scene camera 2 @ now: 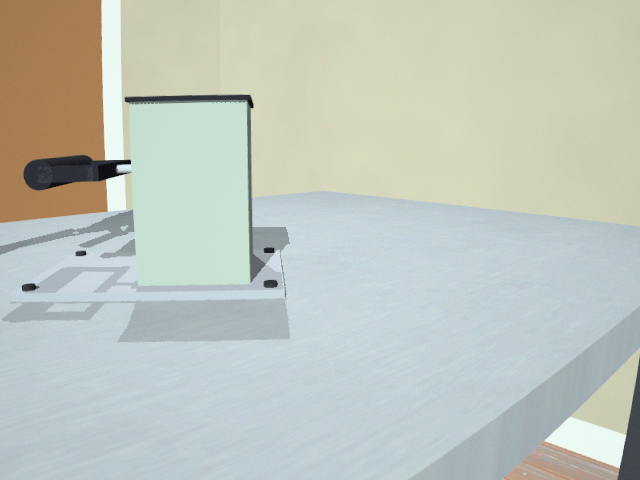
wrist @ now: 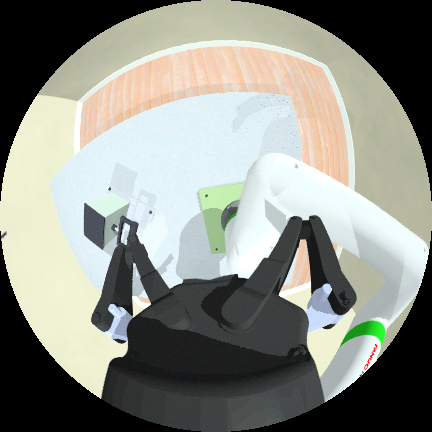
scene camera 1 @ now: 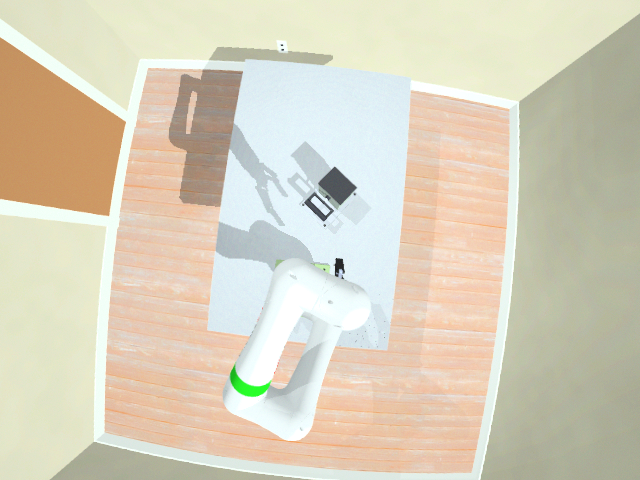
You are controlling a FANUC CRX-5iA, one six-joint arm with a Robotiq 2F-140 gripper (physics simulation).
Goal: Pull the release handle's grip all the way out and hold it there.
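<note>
The release handle's grip (scene camera 1: 312, 210) (scene camera 2: 59, 170) (wrist: 128, 220) is a dark rectangular loop. It stands out sideways from a pale green box (scene camera 1: 337, 185) (scene camera 2: 191, 196) (wrist: 107, 204) with a dark top. A short pale rod (scene camera 2: 124, 168) shows between grip and box in scene camera 2. My gripper (scene camera 1: 339, 266) (wrist: 213, 215) is open and empty. In scene camera 1 part of it shows beside the arm, well apart from the grip, on the robot base's side. In the wrist view its left fingertip overlaps the grip's lower end. The gripper does not show in scene camera 2.
The box stands on a pale bolted plate (scene camera 2: 77, 296) on the light table (scene camera 1: 320, 103) (scene camera 2: 392, 335) (wrist: 190, 135). The white arm (scene camera 1: 268, 330) (wrist: 320, 195) covers much of its green mounting plate (scene camera 1: 322, 267) (wrist: 220, 192). Walls surround the table.
</note>
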